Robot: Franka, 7 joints.
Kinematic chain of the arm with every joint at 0, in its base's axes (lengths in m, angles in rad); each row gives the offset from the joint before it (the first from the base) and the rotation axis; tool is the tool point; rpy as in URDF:
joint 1: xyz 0 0 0.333 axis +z
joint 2: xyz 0 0 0 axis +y
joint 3: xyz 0 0 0.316 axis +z
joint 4: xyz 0.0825 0 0 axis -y
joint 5: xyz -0.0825 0 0.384 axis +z
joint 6: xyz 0 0 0 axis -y
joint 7: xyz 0.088 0 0 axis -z
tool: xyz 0 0 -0.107 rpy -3.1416 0 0
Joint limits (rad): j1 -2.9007..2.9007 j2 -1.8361..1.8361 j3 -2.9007..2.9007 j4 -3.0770..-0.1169 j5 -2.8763..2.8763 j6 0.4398..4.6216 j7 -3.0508..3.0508
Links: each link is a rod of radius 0.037 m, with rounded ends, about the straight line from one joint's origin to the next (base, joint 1, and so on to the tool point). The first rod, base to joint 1, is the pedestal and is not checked.
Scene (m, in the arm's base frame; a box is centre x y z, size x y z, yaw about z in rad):
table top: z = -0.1
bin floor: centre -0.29 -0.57 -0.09 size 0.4 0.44 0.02 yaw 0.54
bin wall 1: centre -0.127 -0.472 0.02 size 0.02 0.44 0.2 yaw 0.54
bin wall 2: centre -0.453 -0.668 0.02 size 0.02 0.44 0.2 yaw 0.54
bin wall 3: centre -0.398 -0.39 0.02 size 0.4 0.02 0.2 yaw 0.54
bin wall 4: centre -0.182 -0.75 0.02 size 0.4 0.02 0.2 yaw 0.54
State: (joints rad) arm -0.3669 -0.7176 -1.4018 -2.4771 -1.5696 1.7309 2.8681
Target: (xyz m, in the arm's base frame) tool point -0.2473 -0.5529 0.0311
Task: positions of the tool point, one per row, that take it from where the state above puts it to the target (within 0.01 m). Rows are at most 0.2 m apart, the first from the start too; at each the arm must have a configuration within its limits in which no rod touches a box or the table.
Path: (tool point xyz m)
1: -0.2201 -0.4882 0.2904
2: -0.2574 -0.5356 0.1917
3: -0.2473 -0.5529 0.0311

